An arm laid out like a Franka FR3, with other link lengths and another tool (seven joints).
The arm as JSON. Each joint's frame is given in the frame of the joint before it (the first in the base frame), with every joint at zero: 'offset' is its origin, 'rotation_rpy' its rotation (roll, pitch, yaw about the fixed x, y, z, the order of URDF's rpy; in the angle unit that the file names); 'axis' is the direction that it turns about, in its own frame. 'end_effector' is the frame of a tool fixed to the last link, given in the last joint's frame.
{
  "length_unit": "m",
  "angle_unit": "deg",
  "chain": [
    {
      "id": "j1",
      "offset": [
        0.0,
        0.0,
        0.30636
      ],
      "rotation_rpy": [
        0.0,
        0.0,
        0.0
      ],
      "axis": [
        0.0,
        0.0,
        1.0
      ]
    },
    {
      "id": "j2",
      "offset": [
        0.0,
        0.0,
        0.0
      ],
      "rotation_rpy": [
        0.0,
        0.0,
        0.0
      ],
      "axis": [
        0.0,
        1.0,
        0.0
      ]
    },
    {
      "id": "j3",
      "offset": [
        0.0,
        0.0,
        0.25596
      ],
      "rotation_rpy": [
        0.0,
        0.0,
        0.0
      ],
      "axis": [
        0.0,
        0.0,
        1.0
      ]
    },
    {
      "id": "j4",
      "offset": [
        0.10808,
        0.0,
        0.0
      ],
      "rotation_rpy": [
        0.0,
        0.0,
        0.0
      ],
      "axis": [
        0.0,
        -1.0,
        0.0
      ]
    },
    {
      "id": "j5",
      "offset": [
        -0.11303,
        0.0,
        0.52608
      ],
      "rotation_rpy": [
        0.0,
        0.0,
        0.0
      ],
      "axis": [
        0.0,
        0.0,
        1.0
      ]
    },
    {
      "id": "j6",
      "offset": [
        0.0,
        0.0,
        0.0
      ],
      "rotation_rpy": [
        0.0,
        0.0,
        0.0
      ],
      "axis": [
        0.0,
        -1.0,
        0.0
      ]
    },
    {
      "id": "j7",
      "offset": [
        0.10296,
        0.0,
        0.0
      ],
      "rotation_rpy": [
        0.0,
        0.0,
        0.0
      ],
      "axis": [
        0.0,
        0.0,
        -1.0
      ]
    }
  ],
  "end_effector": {
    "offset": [
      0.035,
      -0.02,
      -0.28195
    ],
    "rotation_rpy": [
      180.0,
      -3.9,
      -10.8
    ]
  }
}
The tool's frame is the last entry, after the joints.
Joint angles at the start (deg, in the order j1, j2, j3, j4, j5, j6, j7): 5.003, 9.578, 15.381, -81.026, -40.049, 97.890, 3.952
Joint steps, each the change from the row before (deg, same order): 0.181, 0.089, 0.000, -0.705, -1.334, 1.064, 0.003; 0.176, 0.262, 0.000, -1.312, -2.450, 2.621, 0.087; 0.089, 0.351, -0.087, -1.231, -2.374, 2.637, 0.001; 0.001, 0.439, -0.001, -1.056, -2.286, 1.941, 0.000; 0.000, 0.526, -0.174, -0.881, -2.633, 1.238, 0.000; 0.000, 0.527, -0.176, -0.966, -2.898, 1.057, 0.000; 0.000, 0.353, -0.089, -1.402, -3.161, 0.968, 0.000; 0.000, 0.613, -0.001, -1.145, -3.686, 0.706, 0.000; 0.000, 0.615, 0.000, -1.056, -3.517, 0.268, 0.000; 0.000, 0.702, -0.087, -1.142, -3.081, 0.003, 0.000; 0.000, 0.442, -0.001, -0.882, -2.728, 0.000, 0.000; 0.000, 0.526, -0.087, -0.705, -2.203, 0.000, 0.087; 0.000, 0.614, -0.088, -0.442, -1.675, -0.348, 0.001
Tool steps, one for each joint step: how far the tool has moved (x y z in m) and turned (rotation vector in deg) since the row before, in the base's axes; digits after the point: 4 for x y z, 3 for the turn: 0.0043, 0.0022, -0.0033, -1.205, -0.497, 0.883; 0.0103, 0.0048, -0.0064, -1.988, -1.277, 1.932; 0.0104, 0.0037, -0.0074, -1.909, -1.124, 1.974; 0.0080, 0.0022, -0.0088, -1.942, -0.633, 1.605; 0.0068, -0.0032, -0.0086, -2.444, -0.336, 1.064; 0.0061, -0.0038, -0.0094, -2.762, -0.187, 1.069; 0.0045, -0.0026, -0.0117, -3.127, 0.062, 1.263; 0.0049, -0.0023, -0.0114, -3.588, 0.080, 1.349; 0.0035, -0.0031, -0.0114, -3.529, 0.281, 1.068; 0.0020, -0.0045, -0.0155, -3.261, 0.711, 0.763; 0.0017, -0.0023, -0.0091, -2.789, 0.337, 0.813; 0.0015, -0.0029, -0.0099, -2.228, 0.371, 0.582; 0.0007, -0.0039, -0.0098, -1.853, 0.537, 0.168
